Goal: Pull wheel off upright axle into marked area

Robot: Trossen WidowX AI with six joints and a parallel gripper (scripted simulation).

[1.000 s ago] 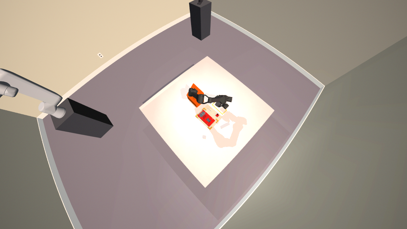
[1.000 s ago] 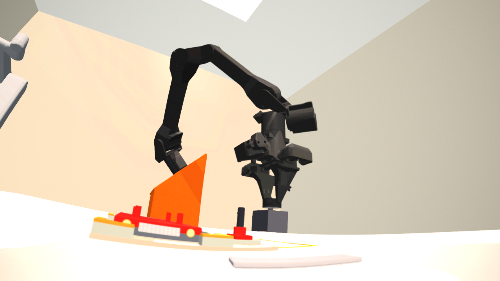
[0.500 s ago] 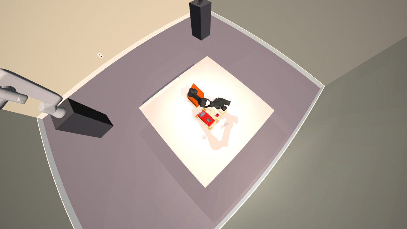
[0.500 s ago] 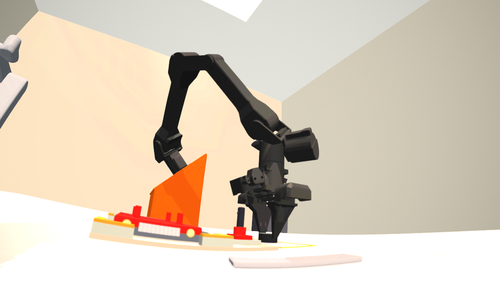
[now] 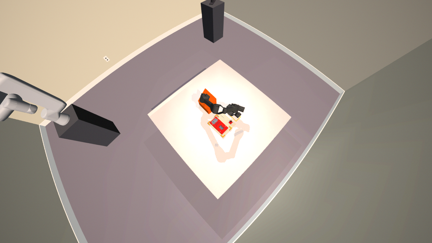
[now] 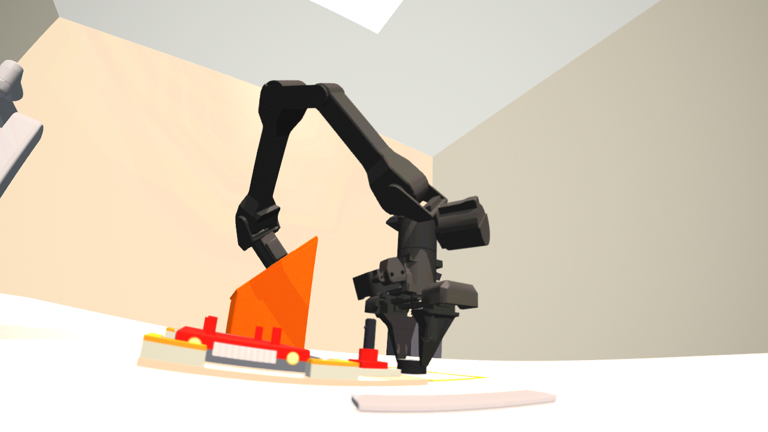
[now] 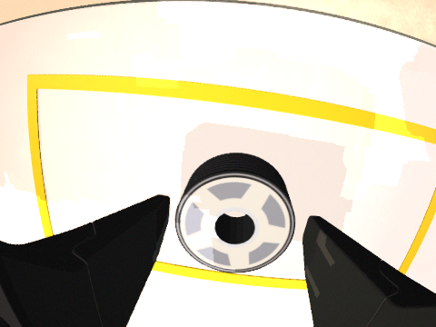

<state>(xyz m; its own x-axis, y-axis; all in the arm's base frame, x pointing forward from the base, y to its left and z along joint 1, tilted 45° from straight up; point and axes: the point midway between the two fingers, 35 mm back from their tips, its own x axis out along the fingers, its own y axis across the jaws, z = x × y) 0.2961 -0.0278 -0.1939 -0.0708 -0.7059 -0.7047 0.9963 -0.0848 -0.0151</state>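
My gripper tip is right at the black wheel. The rest, counted from my gripper tip: pale flat bar (21 cm ahead, 13 cm to the right, 1 cm below); then pale cube (41 cm to the right, 12 cm ahead).
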